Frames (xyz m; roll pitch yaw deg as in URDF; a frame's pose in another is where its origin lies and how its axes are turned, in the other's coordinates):
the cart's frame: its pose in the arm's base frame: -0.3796 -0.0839 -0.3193 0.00 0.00 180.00
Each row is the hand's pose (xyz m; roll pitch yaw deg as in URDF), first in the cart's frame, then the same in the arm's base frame.
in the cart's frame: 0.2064 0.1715 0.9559 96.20 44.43 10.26
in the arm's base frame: -0.5860 -0.2554 0.6366 96.20 44.43 -169.74
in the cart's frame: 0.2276 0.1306 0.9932 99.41 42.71 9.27
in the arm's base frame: -0.6072 -0.2145 0.6739 99.41 42.71 -170.73
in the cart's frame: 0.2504 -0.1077 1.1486 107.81 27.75 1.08
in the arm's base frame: -0.6300 0.0238 0.8293 107.81 27.75 -178.92
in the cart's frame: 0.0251 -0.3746 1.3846 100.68 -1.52 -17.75
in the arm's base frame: -0.4047 0.2907 1.0653 100.68 -1.52 162.25
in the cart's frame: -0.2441 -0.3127 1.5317 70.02 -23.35 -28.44
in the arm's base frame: -0.1355 0.2288 1.2124 70.02 -23.35 151.56
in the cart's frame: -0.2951 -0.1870 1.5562 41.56 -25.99 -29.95
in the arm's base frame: -0.0845 0.1031 1.2369 41.56 -25.99 150.05
